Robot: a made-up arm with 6 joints.
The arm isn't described. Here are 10 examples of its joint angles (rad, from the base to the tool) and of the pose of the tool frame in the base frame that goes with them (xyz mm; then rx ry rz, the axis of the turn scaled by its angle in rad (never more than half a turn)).
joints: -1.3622 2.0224 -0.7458 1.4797 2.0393 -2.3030
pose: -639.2 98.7 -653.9 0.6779 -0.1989 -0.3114
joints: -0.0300 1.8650 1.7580 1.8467 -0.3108 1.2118
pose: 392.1 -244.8 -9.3 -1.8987 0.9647 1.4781
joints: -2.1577 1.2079 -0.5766 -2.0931 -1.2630 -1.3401
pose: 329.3 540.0 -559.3 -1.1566 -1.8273 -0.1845
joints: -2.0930 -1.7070 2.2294 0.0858 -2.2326 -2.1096
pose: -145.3 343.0 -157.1 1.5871 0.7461 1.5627
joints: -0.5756 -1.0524 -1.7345 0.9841 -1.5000 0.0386
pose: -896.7 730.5 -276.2 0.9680 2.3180 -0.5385
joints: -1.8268 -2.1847 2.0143 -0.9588 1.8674 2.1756
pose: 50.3 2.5 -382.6 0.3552 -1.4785 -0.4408
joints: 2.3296 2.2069 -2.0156 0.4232 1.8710 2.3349
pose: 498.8 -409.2 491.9 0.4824 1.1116 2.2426
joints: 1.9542 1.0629 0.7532 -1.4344 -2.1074 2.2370
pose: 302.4 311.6 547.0 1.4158 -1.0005 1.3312
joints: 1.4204 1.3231 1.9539 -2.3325 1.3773 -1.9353
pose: -164.9 469.8 332.6 -1.3921 2.0563 1.4399
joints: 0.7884 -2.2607 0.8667 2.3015 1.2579 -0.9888
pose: 98.2 168.7 -247.8 -1.3882 -0.9246 -0.8328
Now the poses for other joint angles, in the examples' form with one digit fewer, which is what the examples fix.
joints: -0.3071 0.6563 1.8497 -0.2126 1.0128 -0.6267
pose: -400 79 -413 -0.195 -0.705 1.486
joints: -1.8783 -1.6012 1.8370 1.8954 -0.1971 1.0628
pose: -550 265 305 0.076 2.551 -1.019
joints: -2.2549 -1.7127 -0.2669 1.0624 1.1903 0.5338
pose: 465 601 -199 -0.809 2.614 -1.146
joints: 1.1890 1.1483 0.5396 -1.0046 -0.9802 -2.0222
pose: -315 -10 645 -0.701 1.186 2.641
